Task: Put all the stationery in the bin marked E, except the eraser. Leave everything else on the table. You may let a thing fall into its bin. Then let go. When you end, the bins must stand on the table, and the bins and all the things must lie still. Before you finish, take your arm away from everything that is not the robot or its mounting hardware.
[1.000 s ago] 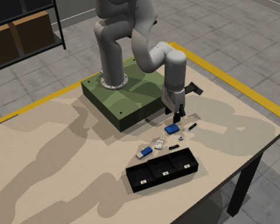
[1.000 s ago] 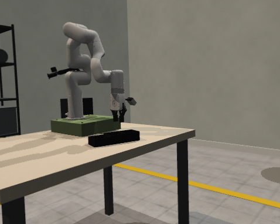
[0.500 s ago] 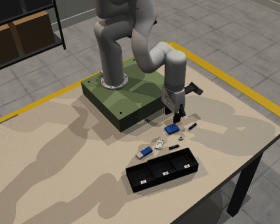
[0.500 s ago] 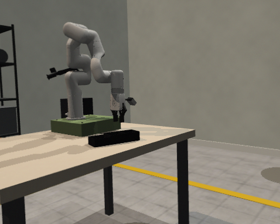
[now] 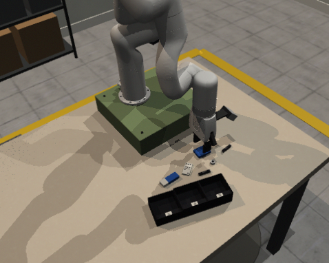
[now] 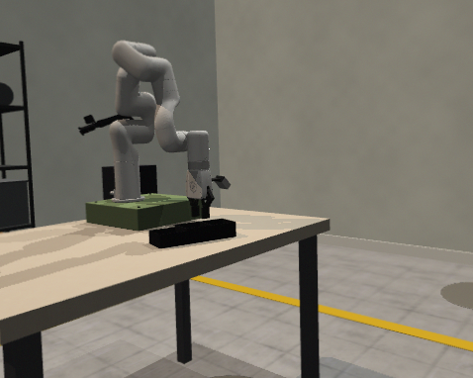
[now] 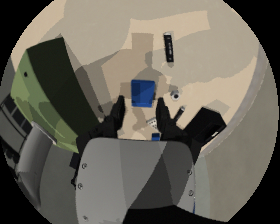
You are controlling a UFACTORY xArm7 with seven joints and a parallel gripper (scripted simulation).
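My gripper is now 40 mm above the blue block. The rest, counted from my hand: white eraser: 180 mm to the right, 40 mm below; grey nut: 60 mm ahead, 20 mm to the right, 40 mm below; white domino: 10 mm ahead, 100 mm to the right, 40 mm below.
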